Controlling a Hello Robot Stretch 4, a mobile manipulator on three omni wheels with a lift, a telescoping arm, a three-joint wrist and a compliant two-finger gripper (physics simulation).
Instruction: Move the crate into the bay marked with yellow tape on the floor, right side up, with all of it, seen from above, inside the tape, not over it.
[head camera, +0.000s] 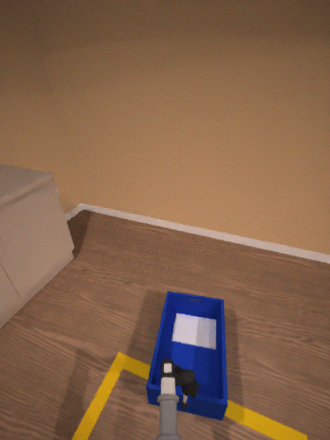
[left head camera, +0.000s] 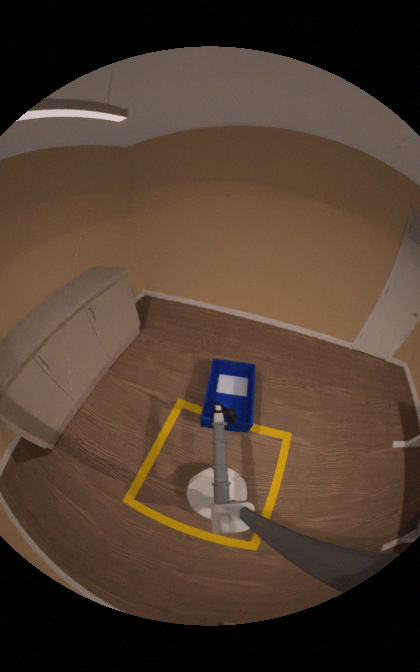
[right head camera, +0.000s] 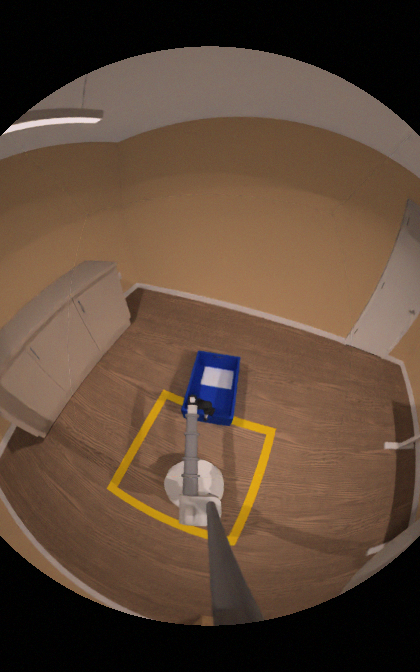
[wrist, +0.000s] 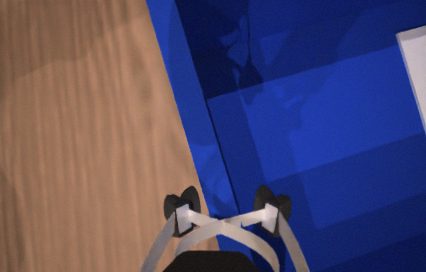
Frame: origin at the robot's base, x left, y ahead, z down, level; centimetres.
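Seen in the pictures: gripper, fingertip midpoint: (head camera: 187, 397).
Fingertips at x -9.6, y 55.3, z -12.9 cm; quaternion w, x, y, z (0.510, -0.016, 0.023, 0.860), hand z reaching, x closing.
A point is followed by its place in that frame.
The blue crate (head camera: 202, 365) @[x -21.5, y 75.9, z 1.0 cm] (left head camera: 242, 403) (right head camera: 227, 398) (wrist: 350, 100) @[x -8.4, y 79.4, z 1.0 cm] is upright, open side up, with a white patch (head camera: 194, 331) @[x -18.9, y 97.4, z 0.4 cm] (wrist: 417, 70) @[x -9.2, y 91.3, z 0.4 cm] on its inside bottom. The yellow tape (head camera: 98, 405) @[x 39.0, y 57.1, z 2.7 cm] (left head camera: 155, 450) (right head camera: 139, 440) outlines the bay. Seen from above, the crate's near end overlaps the bay's far tape line, and most of the crate lies beyond it, outside. My gripper (head camera: 186, 395) @[x -9.6, y 55.3, z -12.9 cm] (left head camera: 229, 415) (right head camera: 204, 407) (wrist: 227, 201) @[x -9.6, y 55.3, z -12.9 cm] is shut on the crate's near end wall, one finger on each side. Whether the crate touches the floor is hard to tell.
My white round base (left head camera: 200, 492) (right head camera: 175, 482) stands inside the bay. A beige cabinet (head camera: 35, 250) @[x 100.4, y 140.8, z -38.6 cm] (left head camera: 70, 360) (right head camera: 62, 345) stands at the left. A wall with a white baseboard (head camera: 200, 232) @[x -38.3, y 210.1, z -1.1 cm] runs behind the crate. A pale door (left head camera: 390, 300) (right head camera: 385, 300) is at the right.
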